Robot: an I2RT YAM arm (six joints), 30 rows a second.
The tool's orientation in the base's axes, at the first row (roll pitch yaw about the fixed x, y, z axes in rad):
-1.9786 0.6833 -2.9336
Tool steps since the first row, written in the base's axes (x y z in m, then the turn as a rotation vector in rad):
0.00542 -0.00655 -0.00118 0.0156 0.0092 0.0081
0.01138 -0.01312 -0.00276 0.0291 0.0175 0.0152
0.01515 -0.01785 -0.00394 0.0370 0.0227 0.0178
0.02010 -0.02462 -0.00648 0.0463 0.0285 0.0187
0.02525 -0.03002 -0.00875 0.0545 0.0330 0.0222
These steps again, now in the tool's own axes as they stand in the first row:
-0.00232 0.00014 0.00826 -0.0184 0.0065 -0.0035
-0.00479 0.00082 0.01690 -0.0345 0.0122 -0.0068
-0.00615 0.00109 0.02291 -0.0429 0.0168 -0.0086
-0.00722 0.00187 0.03157 -0.0515 0.0236 -0.0098
-0.00883 0.00324 0.03908 -0.0607 0.0274 -0.0111

